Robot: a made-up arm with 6 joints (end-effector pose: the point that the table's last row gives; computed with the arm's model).
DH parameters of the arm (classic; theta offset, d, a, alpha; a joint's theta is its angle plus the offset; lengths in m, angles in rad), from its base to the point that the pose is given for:
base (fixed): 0.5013 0 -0.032 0
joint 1: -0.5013 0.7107 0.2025 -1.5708
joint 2: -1.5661 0 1.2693 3.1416
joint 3: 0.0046 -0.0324 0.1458 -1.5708
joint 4: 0 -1.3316 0.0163 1.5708
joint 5: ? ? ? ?
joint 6: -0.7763 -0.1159 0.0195 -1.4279
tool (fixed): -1.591 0.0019 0 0
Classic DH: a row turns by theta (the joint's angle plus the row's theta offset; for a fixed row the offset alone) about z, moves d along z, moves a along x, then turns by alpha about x.
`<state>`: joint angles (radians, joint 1 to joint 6).
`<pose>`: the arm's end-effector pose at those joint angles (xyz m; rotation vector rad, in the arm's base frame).
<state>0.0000 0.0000 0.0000 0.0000 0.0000 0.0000</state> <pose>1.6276 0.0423 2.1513 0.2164 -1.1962 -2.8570</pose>
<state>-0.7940 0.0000 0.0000 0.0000 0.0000 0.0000</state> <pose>1.1737 -1.1557 2.1513 0.2205 0.9954 2.2281</pose>
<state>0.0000 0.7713 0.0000 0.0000 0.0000 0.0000</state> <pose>2.2206 0.0423 0.7306 -0.8034 -0.9990 -2.5077</pose>
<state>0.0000 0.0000 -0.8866 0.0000 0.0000 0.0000</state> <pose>1.2279 0.0423 0.9667 -0.9363 -0.9601 -2.4305</pose>
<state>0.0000 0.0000 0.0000 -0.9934 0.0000 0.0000</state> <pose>1.6276 0.0094 2.1608 -0.2175 -0.3100 3.0842</pose>
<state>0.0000 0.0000 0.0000 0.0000 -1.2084 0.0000</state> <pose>1.5617 0.0423 2.0371 -1.2775 -0.8418 -2.1874</pose>
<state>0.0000 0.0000 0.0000 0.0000 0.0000 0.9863</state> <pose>1.6276 0.0605 2.1547 0.1606 -2.3608 -1.9135</pose>
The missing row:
joint 5: 0 -0.0376 -0.0059 -1.5708
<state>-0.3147 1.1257 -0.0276 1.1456 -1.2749 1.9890</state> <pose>1.8209 -0.6492 0.0269 -0.5298 -0.6196 0.6873</pose>
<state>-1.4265 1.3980 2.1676 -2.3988 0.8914 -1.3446</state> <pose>0.2709 -2.4068 1.9710 -2.5788 -1.7353 -0.1894</pose>
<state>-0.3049 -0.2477 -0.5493 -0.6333 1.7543 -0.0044</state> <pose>1.1270 -0.4032 1.8082 -1.1718 0.5443 1.3894</pose>
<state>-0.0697 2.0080 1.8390 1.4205 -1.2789 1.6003</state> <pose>2.6760 -0.2556 0.0154 -1.3654 -1.7450 0.6413</pose>
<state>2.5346 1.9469 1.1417 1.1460 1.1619 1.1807</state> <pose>-2.1278 1.2390 -0.6393 2.6138 0.5747 0.3402</pose>
